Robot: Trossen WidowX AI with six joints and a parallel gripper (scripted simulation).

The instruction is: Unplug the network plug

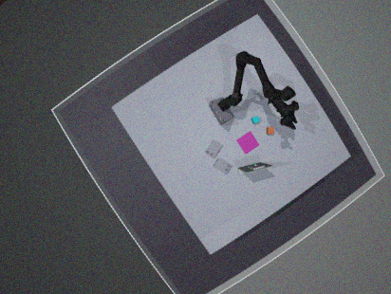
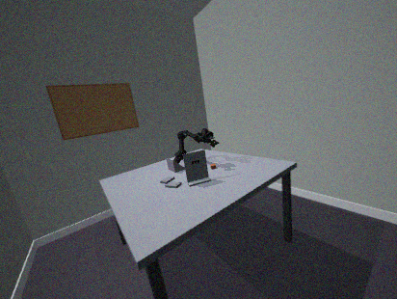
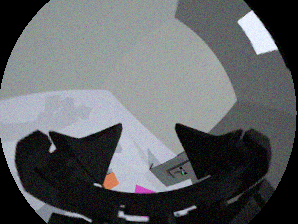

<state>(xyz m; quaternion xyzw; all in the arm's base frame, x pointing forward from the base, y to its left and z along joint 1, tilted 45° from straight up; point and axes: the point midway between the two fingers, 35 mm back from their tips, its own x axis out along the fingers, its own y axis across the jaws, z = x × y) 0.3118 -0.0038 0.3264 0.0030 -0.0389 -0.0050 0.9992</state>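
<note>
Right now the network plug is 5 cm ahead of my gripper tip, 32 cm to the right of it and 9 cm below it. Round my gripper tip: marked square: 6 cm behind, 23 cm to the right, 24 cm below; panel: 7 cm ahead, 33 cm to the right, 14 cm below.
</note>
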